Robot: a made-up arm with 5 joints. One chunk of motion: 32 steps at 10 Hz.
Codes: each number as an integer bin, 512 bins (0 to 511) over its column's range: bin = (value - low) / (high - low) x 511, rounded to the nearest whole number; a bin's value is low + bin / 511 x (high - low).
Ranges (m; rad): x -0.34..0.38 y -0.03..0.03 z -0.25..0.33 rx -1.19..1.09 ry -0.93..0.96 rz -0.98..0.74
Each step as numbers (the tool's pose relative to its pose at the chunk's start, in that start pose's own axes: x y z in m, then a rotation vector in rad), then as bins.
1 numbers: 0.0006 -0.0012 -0.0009 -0.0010 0.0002 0.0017
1 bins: 242 245 219 266 251 292
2 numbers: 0.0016 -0.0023 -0.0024 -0.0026 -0.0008 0.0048
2 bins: 242 236 218 266 251 293
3 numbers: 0.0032 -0.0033 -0.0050 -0.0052 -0.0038 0.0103
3 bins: 244 227 216 266 250 294
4 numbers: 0.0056 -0.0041 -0.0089 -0.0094 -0.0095 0.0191
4 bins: 245 221 212 265 249 297
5 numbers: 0.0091 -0.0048 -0.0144 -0.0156 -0.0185 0.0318
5 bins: 248 215 208 263 246 301
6 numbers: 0.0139 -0.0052 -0.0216 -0.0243 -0.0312 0.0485
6 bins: 251 211 201 261 243 306
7 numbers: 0.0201 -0.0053 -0.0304 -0.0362 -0.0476 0.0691
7 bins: 256 210 193 259 239 312
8 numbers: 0.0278 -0.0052 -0.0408 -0.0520 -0.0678 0.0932
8 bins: 261 211 184 255 233 319
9 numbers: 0.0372 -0.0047 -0.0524 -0.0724 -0.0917 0.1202
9 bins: 268 215 174 250 227 327
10 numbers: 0.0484 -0.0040 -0.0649 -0.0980 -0.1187 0.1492
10 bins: 276 221 163 245 219 335
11 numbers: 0.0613 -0.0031 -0.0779 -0.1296 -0.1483 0.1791
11 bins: 285 229 152 238 211 344
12 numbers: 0.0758 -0.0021 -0.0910 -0.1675 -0.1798 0.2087
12 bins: 295 238 140 229 203 353
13 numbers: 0.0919 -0.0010 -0.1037 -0.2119 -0.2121 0.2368
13 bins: 307 247 129 219 194 362
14 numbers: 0.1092 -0.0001 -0.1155 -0.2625 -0.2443 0.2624
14 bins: 319 255 118 208 185 369
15 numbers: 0.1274 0.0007 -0.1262 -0.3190 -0.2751 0.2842
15 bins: 332 261 109 195 177 376
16 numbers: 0.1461 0.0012 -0.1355 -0.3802 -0.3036 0.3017
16 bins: 345 266 101 181 169 381
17 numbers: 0.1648 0.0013 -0.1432 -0.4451 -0.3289 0.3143
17 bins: 358 267 94 167 163 385
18 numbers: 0.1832 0.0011 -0.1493 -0.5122 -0.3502 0.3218
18 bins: 371 265 89 152 157 387
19 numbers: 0.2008 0.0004 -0.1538 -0.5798 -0.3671 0.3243
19 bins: 384 259 85 137 152 387
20 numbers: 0.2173 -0.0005 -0.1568 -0.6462 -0.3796 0.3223
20 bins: 396 251 82 122 149 387
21 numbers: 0.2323 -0.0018 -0.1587 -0.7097 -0.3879 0.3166
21 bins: 406 240 80 108 147 385
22 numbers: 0.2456 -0.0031 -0.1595 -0.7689 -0.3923 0.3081
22 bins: 416 229 80 94 145 383
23 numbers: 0.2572 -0.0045 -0.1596 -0.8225 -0.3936 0.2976
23 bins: 424 217 80 82 145 380
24 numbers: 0.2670 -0.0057 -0.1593 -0.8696 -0.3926 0.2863
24 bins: 431 207 80 72 145 376
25 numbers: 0.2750 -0.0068 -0.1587 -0.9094 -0.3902 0.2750
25 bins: 436 198 80 63 146 373
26 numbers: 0.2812 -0.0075 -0.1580 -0.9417 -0.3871 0.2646
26 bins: 441 192 81 56 147 370
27 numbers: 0.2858 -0.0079 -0.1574 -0.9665 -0.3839 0.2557
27 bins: 444 188 82 50 148 367
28 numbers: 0.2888 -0.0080 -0.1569 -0.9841 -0.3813 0.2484
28 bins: 446 187 82 46 148 365
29 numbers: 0.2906 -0.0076 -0.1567 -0.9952 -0.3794 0.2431
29 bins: 448 191 82 44 149 363
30 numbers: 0.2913 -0.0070 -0.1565 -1.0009 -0.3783 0.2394
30 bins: 448 196 82 42 149 362
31 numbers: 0.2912 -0.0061 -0.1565 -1.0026 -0.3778 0.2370
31 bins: 448 204 82 42 149 362
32 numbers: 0.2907 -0.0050 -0.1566 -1.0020 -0.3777 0.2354
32 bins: 448 213 82 42 149 361
